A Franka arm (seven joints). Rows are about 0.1 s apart.
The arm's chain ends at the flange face. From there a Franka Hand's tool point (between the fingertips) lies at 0.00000 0.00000 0.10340 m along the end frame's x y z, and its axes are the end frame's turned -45 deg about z.
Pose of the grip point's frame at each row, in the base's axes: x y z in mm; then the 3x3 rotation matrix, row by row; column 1 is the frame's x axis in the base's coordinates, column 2 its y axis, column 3 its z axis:
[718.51, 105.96, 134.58], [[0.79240, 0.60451, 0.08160], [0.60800, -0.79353, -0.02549], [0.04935, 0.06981, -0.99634]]
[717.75, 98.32, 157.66], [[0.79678, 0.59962, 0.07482], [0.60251, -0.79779, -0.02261], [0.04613, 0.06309, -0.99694]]
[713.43, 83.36, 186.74], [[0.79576, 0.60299, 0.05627], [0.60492, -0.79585, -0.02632], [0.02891, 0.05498, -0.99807]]
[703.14, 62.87, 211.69], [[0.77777, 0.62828, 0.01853], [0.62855, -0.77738, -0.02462], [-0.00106, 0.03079, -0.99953]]
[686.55, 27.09, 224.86], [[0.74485, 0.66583, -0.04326], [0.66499, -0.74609, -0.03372], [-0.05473, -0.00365, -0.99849]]
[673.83, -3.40, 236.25], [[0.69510, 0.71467, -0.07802], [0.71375, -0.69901, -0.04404], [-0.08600, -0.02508, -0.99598]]
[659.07, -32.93, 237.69], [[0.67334, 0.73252, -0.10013], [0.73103, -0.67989, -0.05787], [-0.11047, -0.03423, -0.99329]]
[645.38, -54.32, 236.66], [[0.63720, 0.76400, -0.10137], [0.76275, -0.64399, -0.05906], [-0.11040, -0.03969, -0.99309]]
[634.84, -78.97, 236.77], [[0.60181, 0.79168, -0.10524], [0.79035, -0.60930, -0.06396], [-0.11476, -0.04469, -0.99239]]
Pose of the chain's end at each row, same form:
[710.07, 108.60, 237.60], [[0.98776, -0.13286, 0.08160], [-0.13119, -0.99103, -0.02549], [0.08426, 0.01447, -0.99634]]
[710.01, 100.66, 260.74], [[0.98740, -0.13941, 0.07482], [-0.13808, -0.99016, -0.02261], [0.07723, 0.01199, -0.99694]]
[707.61, 86.08, 289.94], [[0.98907, -0.13631, 0.05627], [-0.13501, -0.99049, -0.02632], [0.05932, 0.01843, -0.99807]]
[701.22, 65.42, 315.04], [[0.99423, -0.10571, 0.01853], [-0.10524, -0.99414, -0.02462], [0.02102, 0.02252, -0.99953]]
[691.02, 30.58, 328.10], [[0.99750, -0.05588, -0.04326], [-0.05735, -0.99778, -0.03372], [-0.04128, 0.03612, -0.99849]]
[681.90, 1.15, 339.23], [[0.99686, 0.01384, -0.07802], [0.01042, -0.99897, -0.04404], [-0.07855, 0.04308, -0.99598]]
[669.42, -26.95, 340.40], [[0.99409, 0.04185, -0.10013], [0.03616, -0.99767, -0.05787], [-0.10232, 0.05391, -0.99329]]
[655.86, -48.21, 339.35], [[0.99080, 0.08966, -0.10137], [0.08398, -0.99472, -0.05906], [-0.10613, 0.05000, -0.99309]]
[645.72, -72.36, 339.38], [[0.98535, 0.13426, -0.10524], [0.12802, -0.98970, -0.06396], [-0.11275, 0.04955, -0.99239]]

